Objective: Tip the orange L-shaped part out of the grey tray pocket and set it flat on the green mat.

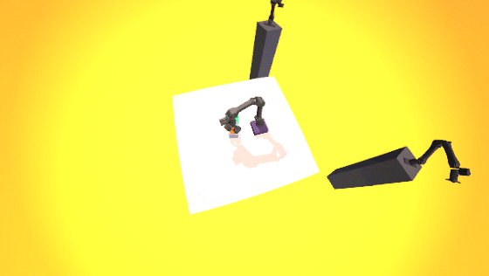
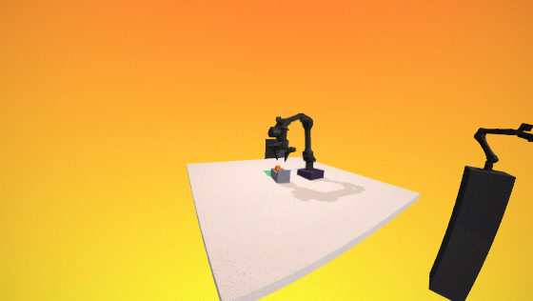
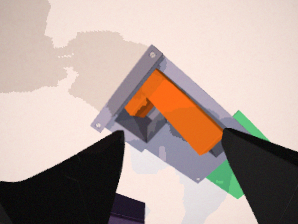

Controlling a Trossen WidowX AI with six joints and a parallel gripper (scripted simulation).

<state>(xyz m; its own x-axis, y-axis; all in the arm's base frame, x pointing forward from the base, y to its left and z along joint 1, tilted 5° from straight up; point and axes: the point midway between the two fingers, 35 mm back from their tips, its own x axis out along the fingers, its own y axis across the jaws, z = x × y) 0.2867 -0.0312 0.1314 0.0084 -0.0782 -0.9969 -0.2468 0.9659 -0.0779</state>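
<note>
My gripper tip is now 100 mm above the orange L-shaped part and 20 mm past it. Also, from my gripper tip: green mat (160 mm to the right, 160 mm below, 90 mm behind).
</note>
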